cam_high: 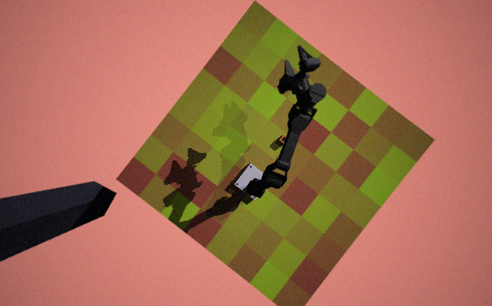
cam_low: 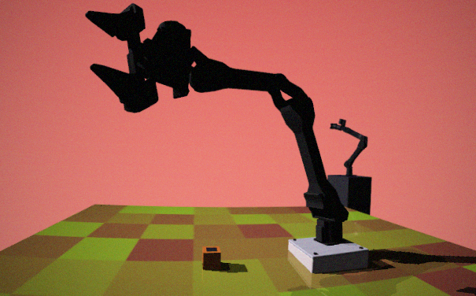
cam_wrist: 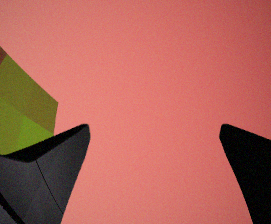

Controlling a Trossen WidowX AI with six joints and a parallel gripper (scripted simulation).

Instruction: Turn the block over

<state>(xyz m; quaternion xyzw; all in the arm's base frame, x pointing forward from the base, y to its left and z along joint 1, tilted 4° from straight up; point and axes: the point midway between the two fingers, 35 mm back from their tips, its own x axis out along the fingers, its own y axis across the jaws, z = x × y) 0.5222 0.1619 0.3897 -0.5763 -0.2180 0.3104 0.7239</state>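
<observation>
Right now the block is 39 cm below my gripper tip, 24 cm behind it and 18 cm to the right of it.
</observation>
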